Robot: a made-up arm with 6 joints.
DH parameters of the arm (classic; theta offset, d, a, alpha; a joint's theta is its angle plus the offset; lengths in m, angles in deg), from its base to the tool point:
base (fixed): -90 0.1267 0 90
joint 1: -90 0.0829 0.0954 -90
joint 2: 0 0.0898 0.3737 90
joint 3: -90 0.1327 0.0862 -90
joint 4: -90 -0.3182 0.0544 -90
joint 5: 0 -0.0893 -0.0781 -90
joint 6: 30.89 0 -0.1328 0
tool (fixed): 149.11 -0.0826 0 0
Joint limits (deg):
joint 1: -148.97..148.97
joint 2: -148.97..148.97
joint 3: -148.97..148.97
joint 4: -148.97..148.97
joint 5: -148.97..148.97
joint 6: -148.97..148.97
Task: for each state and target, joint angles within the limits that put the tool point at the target. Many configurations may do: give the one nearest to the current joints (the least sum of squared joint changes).
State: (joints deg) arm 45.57 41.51 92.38 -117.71 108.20 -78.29
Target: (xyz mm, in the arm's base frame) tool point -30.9 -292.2 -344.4
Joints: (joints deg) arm 37.85 -6.76 96.83 -123.18 96.66 -75.14
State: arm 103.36 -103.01 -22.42 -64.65 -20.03 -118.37
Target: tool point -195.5 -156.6 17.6
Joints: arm 86.75 -101.13 5.63 -87.63 -25.71 -104.94
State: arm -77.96 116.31 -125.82 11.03 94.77 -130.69
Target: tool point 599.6 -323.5 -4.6
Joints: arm -63.90 139.46 -137.92 12.31 123.80 -148.97
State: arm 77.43 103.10 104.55 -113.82 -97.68 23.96
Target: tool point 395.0 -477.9 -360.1
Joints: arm 69.82 54.96 117.87 -114.22 -92.14 18.55
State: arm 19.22 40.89 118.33 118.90 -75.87 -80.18
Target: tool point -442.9 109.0 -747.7
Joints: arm 4.99 -3.02 128.81 122.23 -83.09 -80.62
